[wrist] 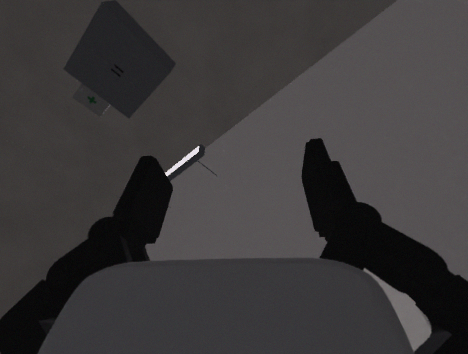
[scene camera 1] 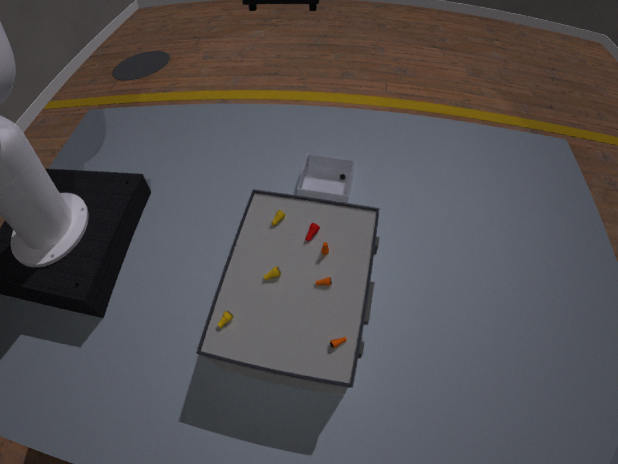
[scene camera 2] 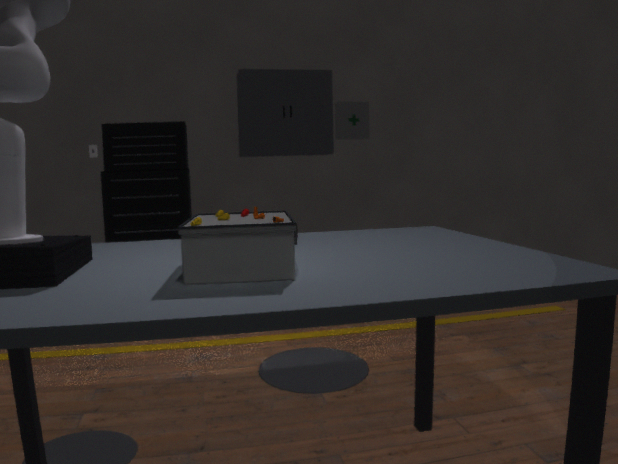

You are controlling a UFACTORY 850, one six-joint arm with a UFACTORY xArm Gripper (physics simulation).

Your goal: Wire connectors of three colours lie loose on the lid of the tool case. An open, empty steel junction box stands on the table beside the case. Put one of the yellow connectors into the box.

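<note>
Three yellow connectors lie on the lid of the tool case (scene camera 1: 295, 320) (scene camera 2: 237, 255): one yellow connector (scene camera 1: 278, 218) near the far left corner, one yellow connector (scene camera 1: 272, 274) left of the middle, one yellow connector (scene camera 1: 225, 319) (scene camera 2: 196, 221) near the near left corner. A red connector (scene camera 1: 312, 232) (scene camera 2: 245, 212) and three orange connectors (scene camera 1: 325, 248) (scene camera 1: 323, 282) (scene camera 1: 338, 342) lie on the lid too. The open, empty junction box (scene camera 1: 325, 186) stands beyond the case's far edge; the case hides it in scene camera 2. My gripper (wrist: 230, 165) is open and empty, facing the wall and ceiling, away from the case.
The arm's black base block (scene camera 1: 115, 235) (scene camera 2: 45, 260) stands on the table (scene camera 1: 475, 300) (scene camera 2: 400, 260) left of the case. Latches (scene camera 1: 369, 302) stick out along the case's right side. A wall cabinet (scene camera 2: 285, 130) (wrist: 120, 55) and a dark tool cabinet (scene camera 2: 145, 190) are in the background.
</note>
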